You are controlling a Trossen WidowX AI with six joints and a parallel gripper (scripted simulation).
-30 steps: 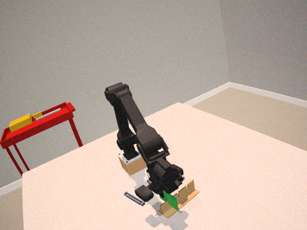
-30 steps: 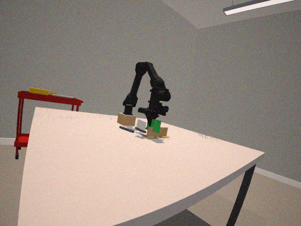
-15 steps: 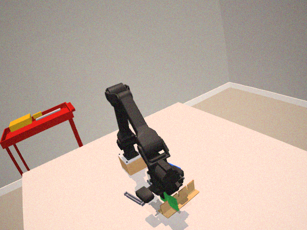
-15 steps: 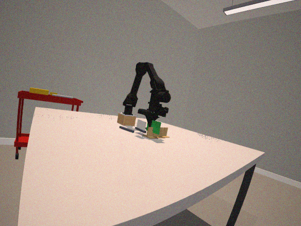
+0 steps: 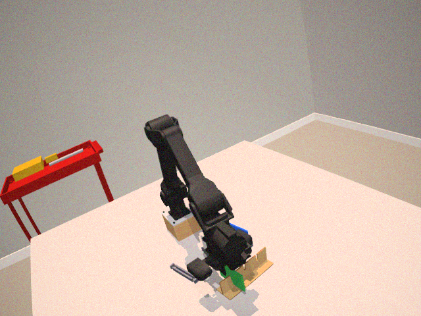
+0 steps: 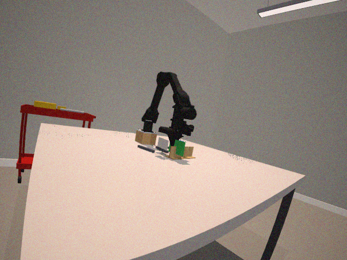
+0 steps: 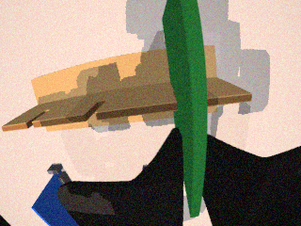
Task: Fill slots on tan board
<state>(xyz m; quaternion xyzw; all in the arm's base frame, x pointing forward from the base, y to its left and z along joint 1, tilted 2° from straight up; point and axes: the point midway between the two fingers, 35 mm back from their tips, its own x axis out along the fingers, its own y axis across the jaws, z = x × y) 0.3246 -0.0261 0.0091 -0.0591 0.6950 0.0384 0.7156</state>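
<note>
My gripper tip is now 50 mm to the right of the tan board, 20 mm short of it and 20 mm above it. The rest, counted from my gripper tip: green board (20 mm ahead, 10 mm above); then blue board (130 mm to the left, 130 mm behind, 10 mm below); then white board (120 mm behind, 20 mm to the left, 10 mm below).
</note>
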